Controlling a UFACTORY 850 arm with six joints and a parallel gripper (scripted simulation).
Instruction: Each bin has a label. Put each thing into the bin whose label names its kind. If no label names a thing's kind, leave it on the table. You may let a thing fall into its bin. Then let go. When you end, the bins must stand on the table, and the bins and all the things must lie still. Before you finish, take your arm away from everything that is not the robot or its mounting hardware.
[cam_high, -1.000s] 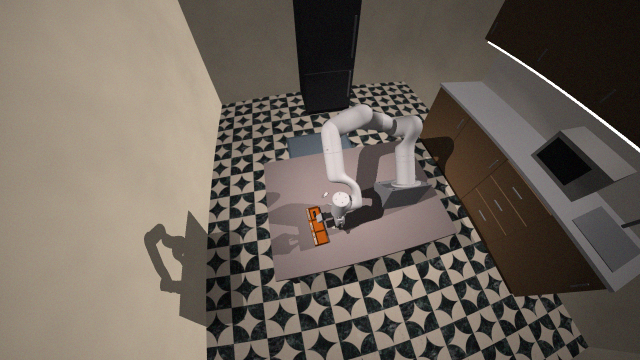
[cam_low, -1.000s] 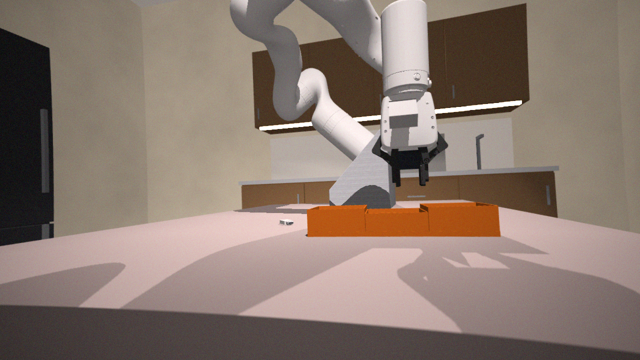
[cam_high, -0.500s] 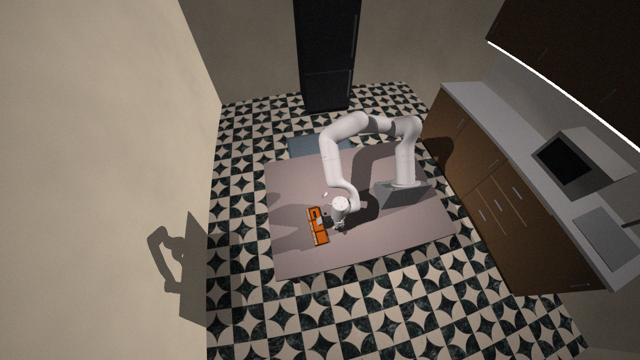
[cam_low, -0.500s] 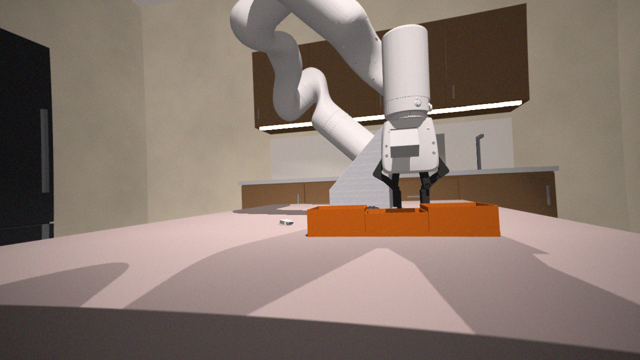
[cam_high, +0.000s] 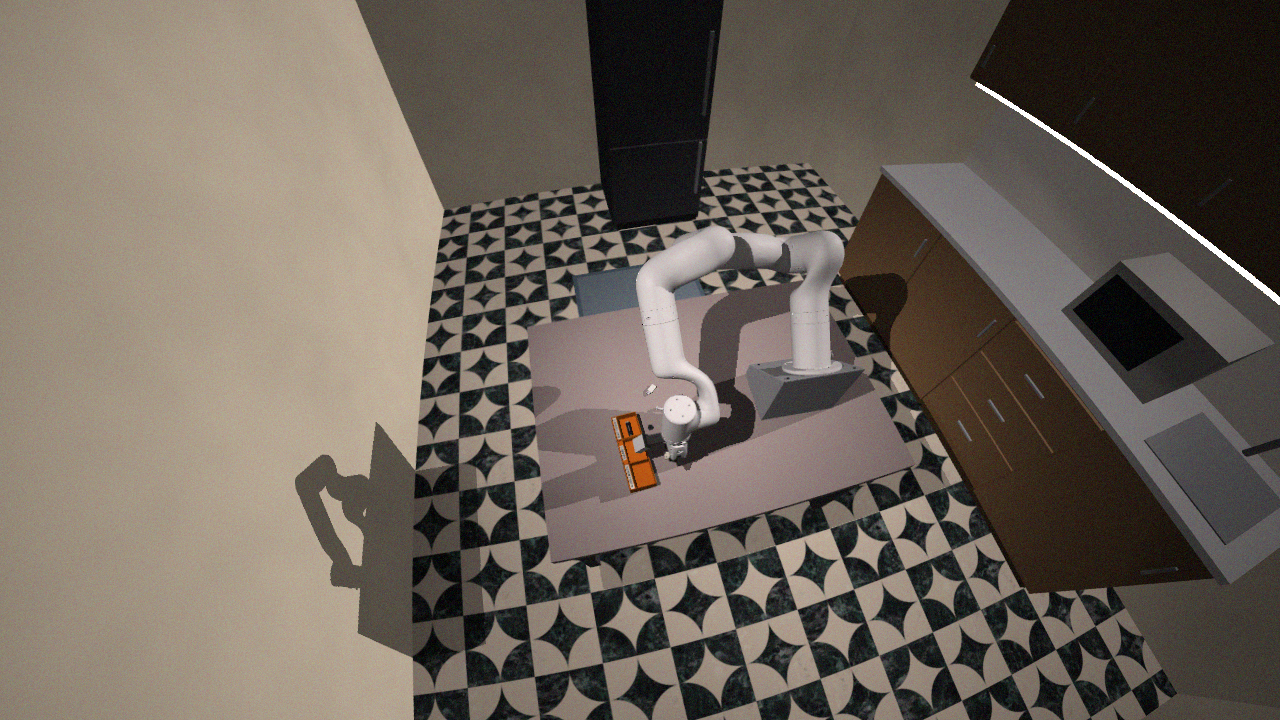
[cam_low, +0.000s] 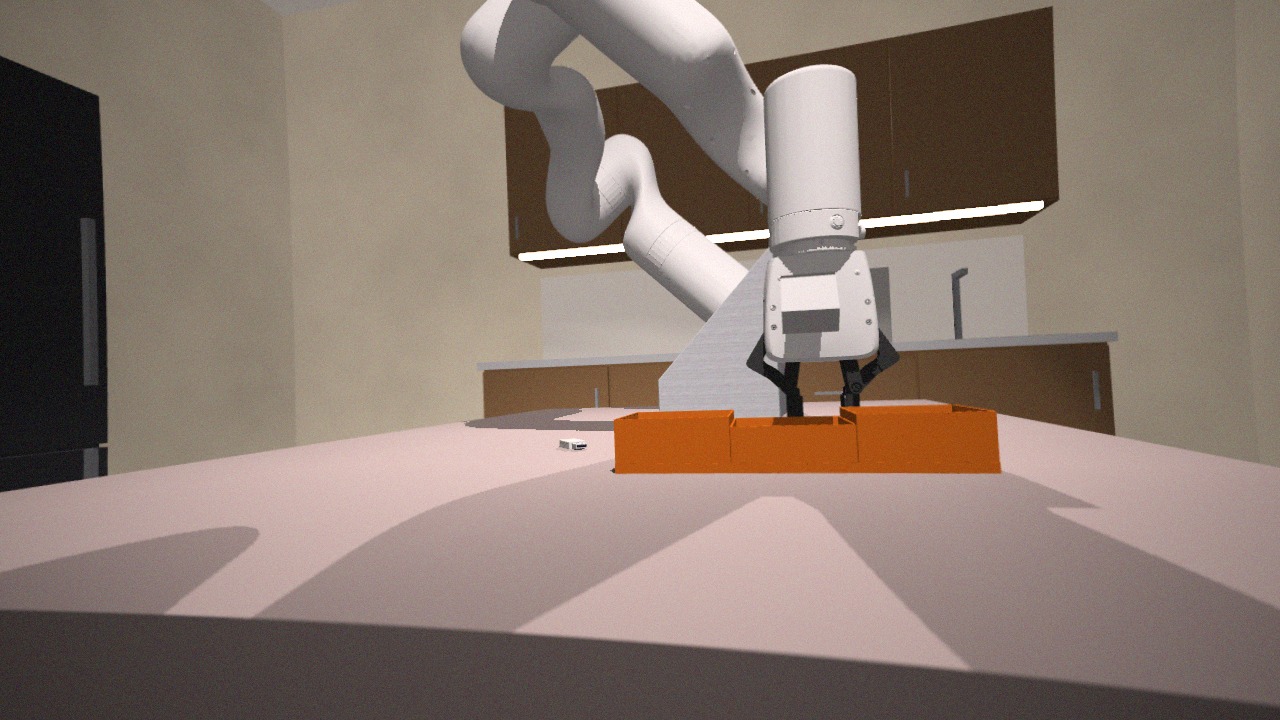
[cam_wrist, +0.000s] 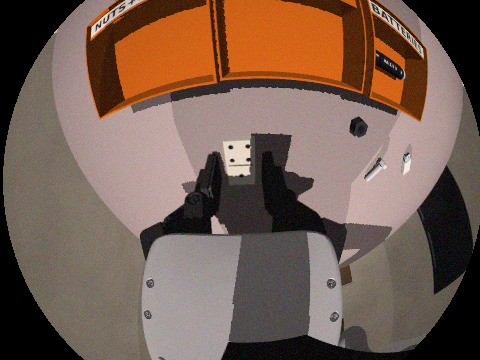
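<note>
My gripper is now 20 mm above the white domino. Also, from my hand: black battery (120 mm ahead, 110 mm to the right, 10 mm below); black nut (110 mm to the right, 50 mm ahead, 20 mm below); joined orange bins (120 mm ahead, 30 mm to the right, 10 mm below).
</note>
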